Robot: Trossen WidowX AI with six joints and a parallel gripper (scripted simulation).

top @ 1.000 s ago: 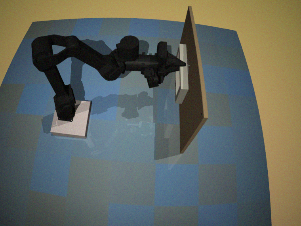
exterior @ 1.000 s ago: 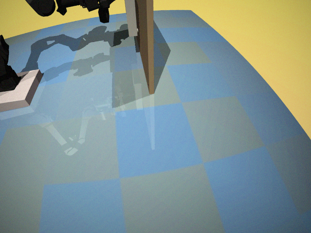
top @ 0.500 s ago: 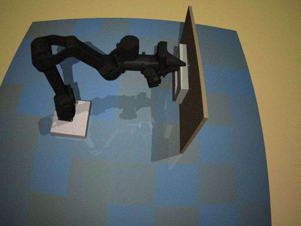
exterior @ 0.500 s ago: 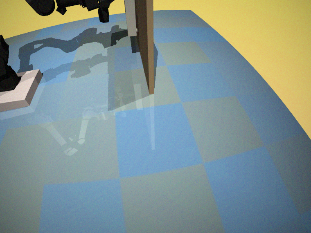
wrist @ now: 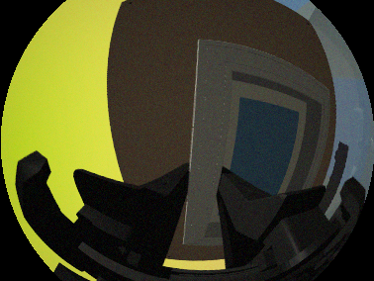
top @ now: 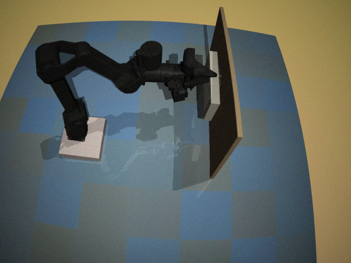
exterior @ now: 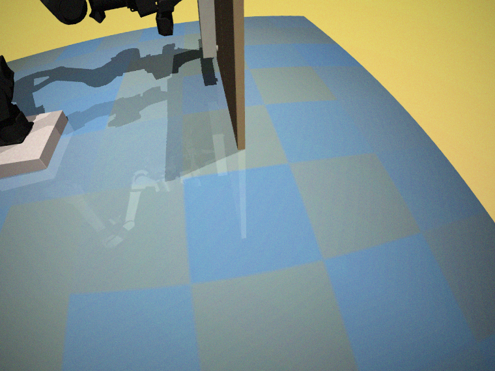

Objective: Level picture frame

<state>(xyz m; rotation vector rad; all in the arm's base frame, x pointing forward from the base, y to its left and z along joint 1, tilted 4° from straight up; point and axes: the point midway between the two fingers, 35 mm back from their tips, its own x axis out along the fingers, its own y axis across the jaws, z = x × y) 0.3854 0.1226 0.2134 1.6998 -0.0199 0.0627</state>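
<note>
Right now the picture frame is 1 cm to the left of my gripper tip and 5 cm below it. The rest, counted from my gripper tip: brown wall board (2 cm ahead, 1 cm to the left, 7 cm below).
</note>
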